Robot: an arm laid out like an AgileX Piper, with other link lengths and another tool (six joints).
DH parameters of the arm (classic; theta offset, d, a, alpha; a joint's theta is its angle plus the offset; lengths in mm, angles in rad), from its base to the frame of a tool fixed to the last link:
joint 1: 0 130.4 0 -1.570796
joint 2: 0.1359 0 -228 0
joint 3: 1.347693 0 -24 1.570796
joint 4: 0 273.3 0 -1.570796
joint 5: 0 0 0 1.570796
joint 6: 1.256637 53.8 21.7 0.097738
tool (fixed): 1.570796 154 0 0
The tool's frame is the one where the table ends.
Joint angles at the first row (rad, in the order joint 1, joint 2, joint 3, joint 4, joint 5, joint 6):
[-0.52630, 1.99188, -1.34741, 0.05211, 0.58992, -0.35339]
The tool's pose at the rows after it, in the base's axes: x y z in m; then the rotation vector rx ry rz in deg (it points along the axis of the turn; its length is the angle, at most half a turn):
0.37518 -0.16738 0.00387 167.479 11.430 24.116
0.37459 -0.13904 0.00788 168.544 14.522 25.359
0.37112 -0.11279 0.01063 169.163 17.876 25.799
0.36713 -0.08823 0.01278 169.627 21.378 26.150
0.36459 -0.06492 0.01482 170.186 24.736 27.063
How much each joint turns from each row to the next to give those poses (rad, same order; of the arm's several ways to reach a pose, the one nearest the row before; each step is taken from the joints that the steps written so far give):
[0.06215, -0.06829, 0.08876, 0.02684, -0.01372, 0.00000]
[0.05431, -0.05161, 0.05810, 0.02661, -0.00462, -0.00001]
[0.05582, -0.04910, 0.05610, 0.00669, -0.00306, 0.01248]
[0.05517, -0.04290, 0.04832, 0.00512, -0.00193, 0.01147]
[0.05216, -0.03398, 0.03760, 0.01820, -0.00423, 0.00112]

